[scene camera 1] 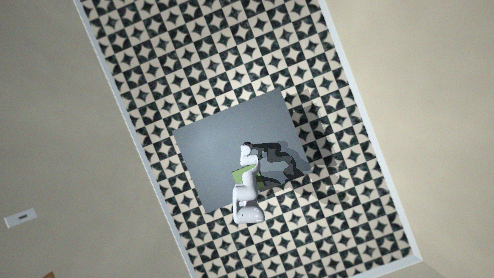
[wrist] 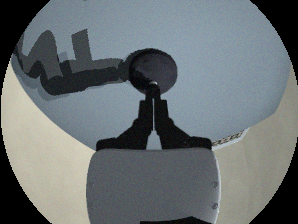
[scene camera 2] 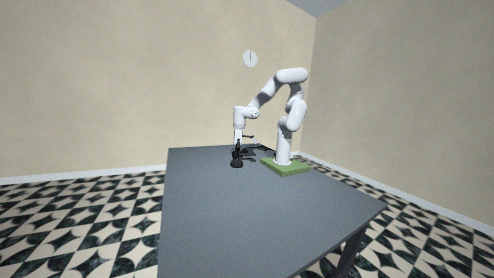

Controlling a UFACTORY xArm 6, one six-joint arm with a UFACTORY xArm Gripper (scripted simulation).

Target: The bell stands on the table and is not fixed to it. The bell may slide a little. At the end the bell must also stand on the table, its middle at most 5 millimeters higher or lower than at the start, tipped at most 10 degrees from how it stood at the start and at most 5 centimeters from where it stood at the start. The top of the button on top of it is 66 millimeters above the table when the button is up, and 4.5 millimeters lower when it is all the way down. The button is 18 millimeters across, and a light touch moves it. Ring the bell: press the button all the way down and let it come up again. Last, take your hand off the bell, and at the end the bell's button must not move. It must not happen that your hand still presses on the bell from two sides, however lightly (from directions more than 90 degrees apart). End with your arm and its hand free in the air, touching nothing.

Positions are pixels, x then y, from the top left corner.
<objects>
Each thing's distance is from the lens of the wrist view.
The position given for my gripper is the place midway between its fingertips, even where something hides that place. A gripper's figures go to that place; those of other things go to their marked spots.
my gripper (wrist: 153,98): 13 cm
bell (wrist: 152,66): 15 cm
</objects>
